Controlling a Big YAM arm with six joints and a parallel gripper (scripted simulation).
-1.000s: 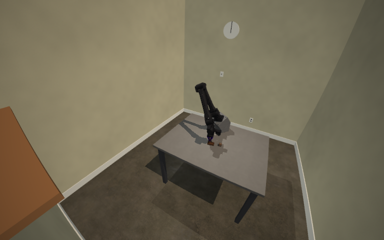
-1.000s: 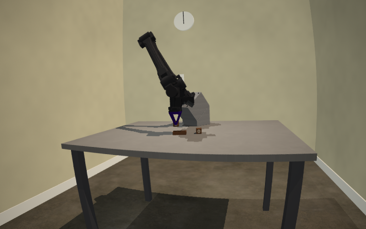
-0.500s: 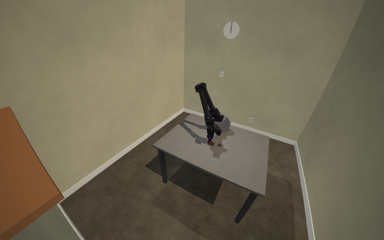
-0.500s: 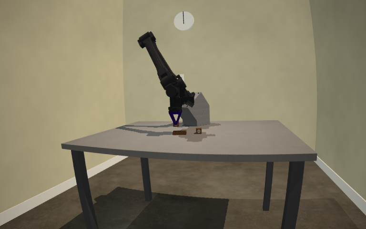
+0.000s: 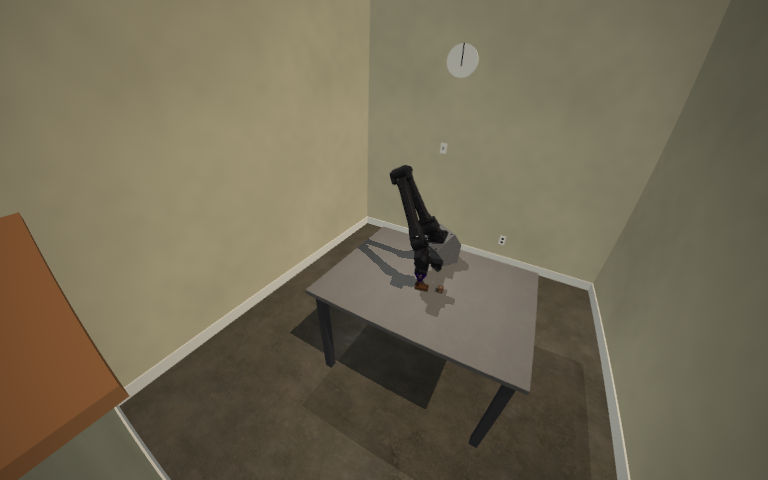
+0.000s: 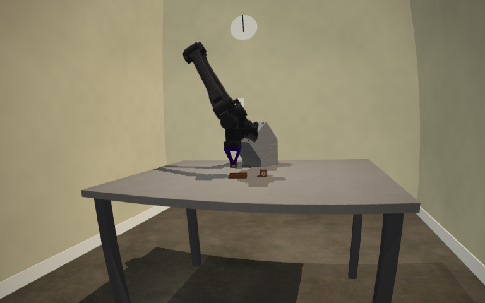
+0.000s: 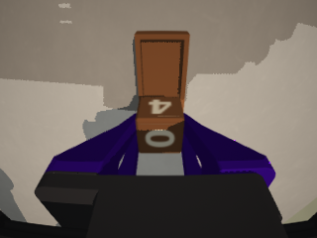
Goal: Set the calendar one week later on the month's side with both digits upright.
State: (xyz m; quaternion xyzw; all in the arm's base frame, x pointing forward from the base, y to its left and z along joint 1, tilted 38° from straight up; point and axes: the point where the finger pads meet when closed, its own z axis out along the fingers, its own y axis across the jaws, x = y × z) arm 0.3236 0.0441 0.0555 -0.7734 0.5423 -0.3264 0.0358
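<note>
Now: hand 50 mm above the brown tray and 20 mm to the right of it.
</note>
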